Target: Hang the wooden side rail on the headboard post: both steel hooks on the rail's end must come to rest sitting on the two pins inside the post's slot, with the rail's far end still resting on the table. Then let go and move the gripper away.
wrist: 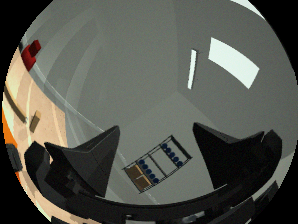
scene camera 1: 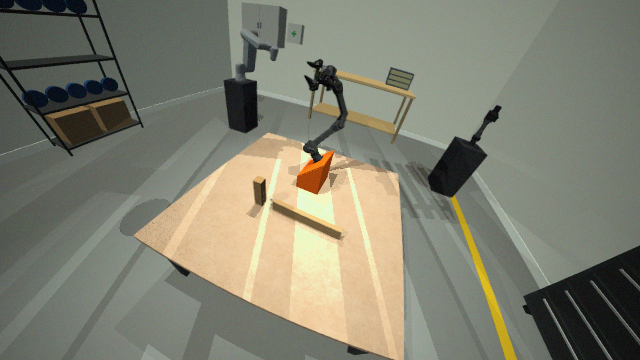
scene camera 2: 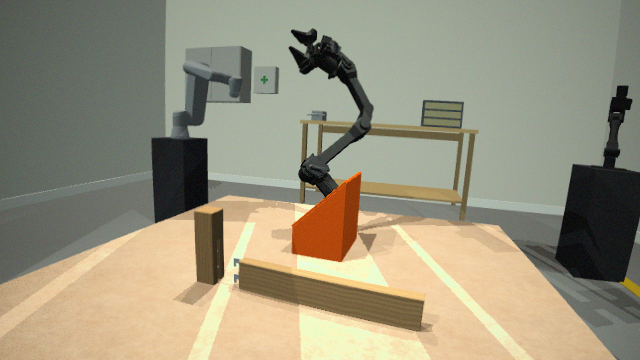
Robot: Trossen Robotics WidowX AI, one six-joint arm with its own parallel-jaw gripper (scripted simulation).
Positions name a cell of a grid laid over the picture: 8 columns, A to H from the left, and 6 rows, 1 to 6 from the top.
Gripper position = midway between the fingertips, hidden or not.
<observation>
My gripper (scene camera 2: D1) is open, holding nothing. Also in view: a wooden side rail (scene camera 2: F6) and a headboard post (scene camera 2: C4).
The wooden side rail also shows in scene camera 1 (scene camera 1: D4). My gripper is seen too in the wrist view (wrist: E4).
</observation>
